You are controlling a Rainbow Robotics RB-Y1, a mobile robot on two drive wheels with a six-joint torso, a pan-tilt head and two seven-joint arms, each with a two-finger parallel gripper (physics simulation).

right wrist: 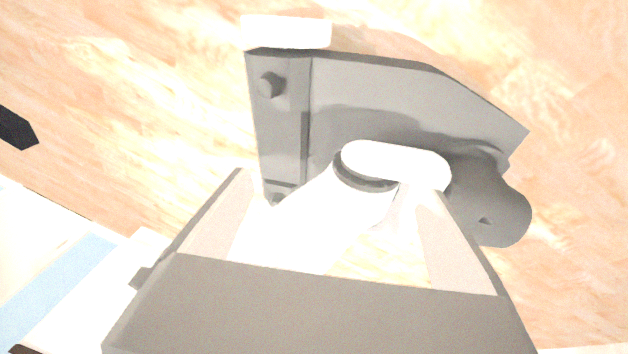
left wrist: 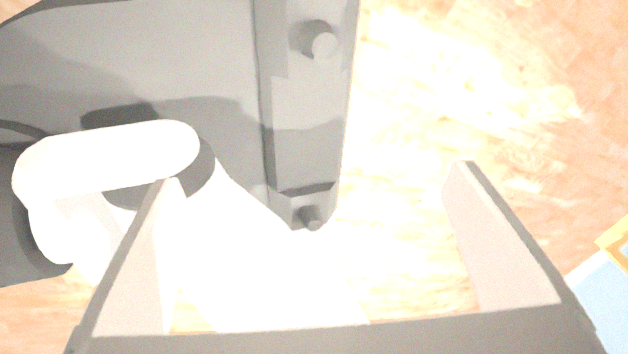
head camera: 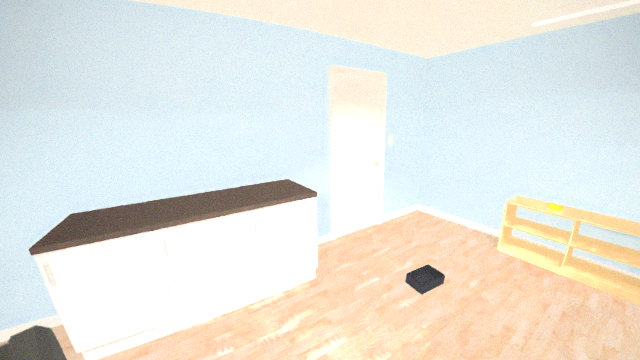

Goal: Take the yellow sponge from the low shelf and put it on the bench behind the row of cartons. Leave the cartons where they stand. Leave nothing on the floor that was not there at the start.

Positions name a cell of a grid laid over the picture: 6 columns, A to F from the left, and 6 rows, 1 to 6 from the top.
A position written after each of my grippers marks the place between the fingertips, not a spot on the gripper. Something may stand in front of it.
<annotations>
my left gripper: left wrist D4; not seen in the head camera view (out of frame)
my right gripper: right wrist D4; not seen in the left wrist view (out of frame); not seen in the head camera view (out of frame)
</annotations>
